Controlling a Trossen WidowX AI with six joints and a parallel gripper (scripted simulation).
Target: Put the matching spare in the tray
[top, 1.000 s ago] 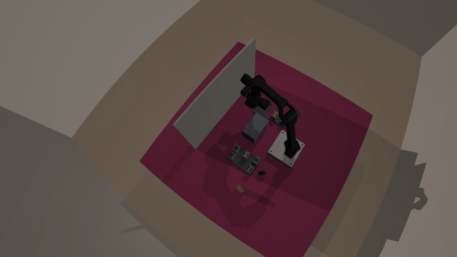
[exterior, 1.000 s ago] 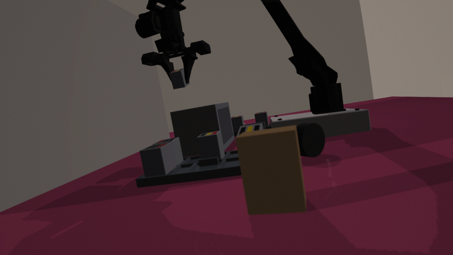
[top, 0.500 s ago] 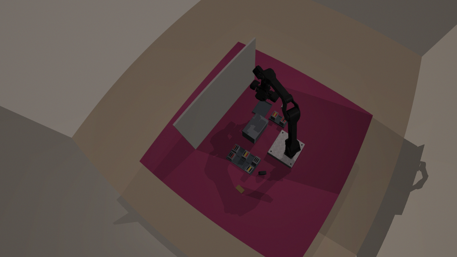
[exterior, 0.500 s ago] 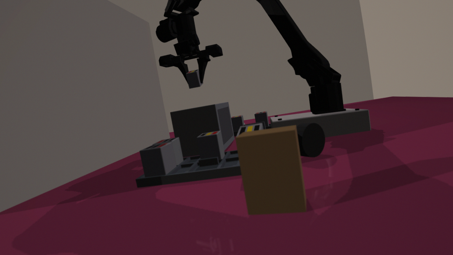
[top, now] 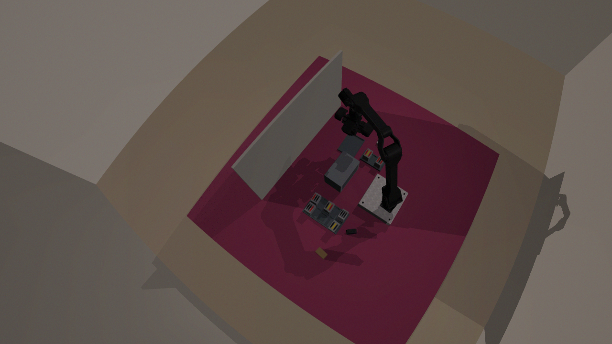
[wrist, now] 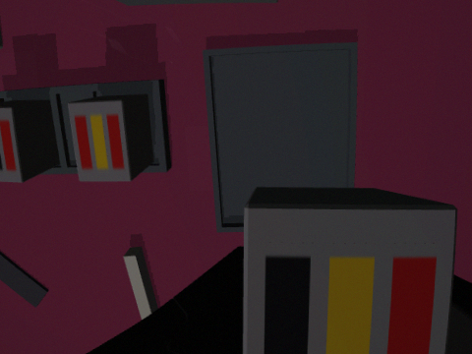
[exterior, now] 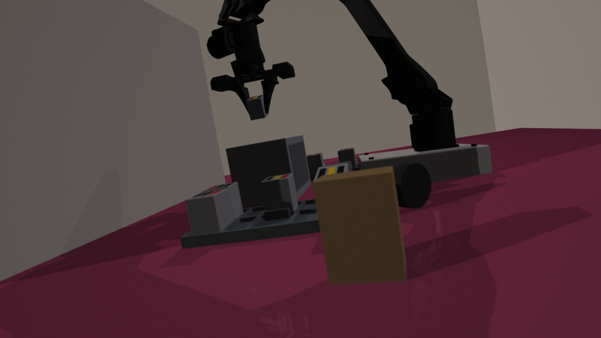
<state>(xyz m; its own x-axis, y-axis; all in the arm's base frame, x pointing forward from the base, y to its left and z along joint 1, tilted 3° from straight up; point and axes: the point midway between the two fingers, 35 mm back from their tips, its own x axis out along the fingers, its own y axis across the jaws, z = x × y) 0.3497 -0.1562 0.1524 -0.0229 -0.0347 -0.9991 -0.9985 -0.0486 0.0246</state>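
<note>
Right now the dark tray is 16 cm below my gripper tip. Round my gripper tip: mounted unit: 6 cm behind, 18 cm to the left, 11 cm below; then white stick: 11 cm behind, 13 cm to the right, 15 cm below; then grey spare: 3 cm above.
</note>
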